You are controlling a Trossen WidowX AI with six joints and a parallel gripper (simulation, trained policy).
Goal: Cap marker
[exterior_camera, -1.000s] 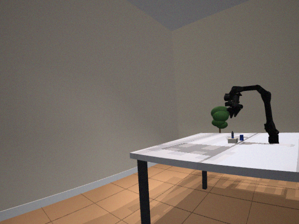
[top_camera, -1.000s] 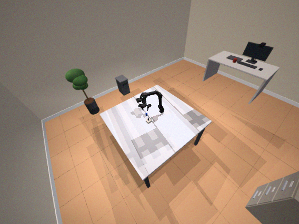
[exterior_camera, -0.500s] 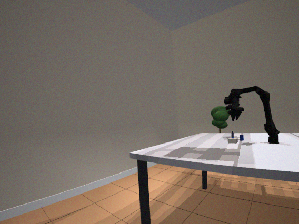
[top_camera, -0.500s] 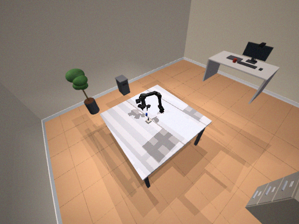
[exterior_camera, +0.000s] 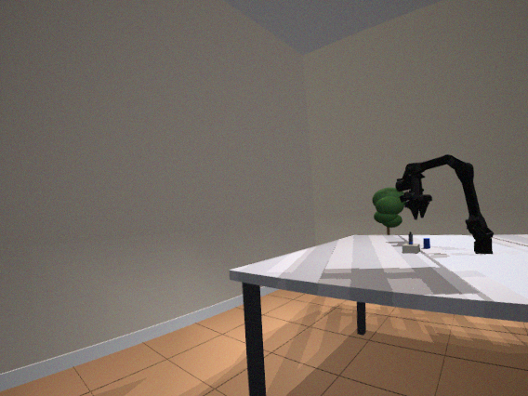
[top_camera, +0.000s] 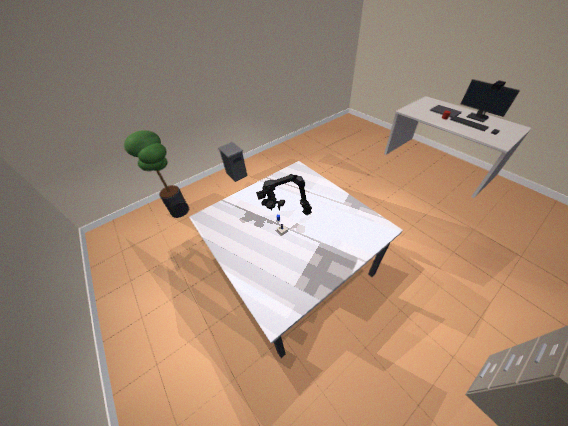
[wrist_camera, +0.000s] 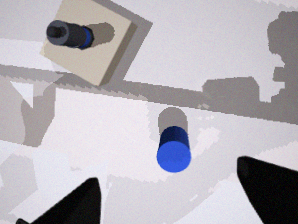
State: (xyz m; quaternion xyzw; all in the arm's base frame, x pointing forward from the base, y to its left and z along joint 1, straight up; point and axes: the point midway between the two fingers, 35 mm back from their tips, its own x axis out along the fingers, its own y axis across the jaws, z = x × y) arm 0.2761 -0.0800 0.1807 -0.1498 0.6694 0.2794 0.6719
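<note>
Now: the blue cap 120 mm below my gripper tip, 30 mm behind it and 20 mm to the right of it. The rest, counted from my gripper tip: holder block 130 mm below, 110 mm to the left, 20 mm ahead.
</note>
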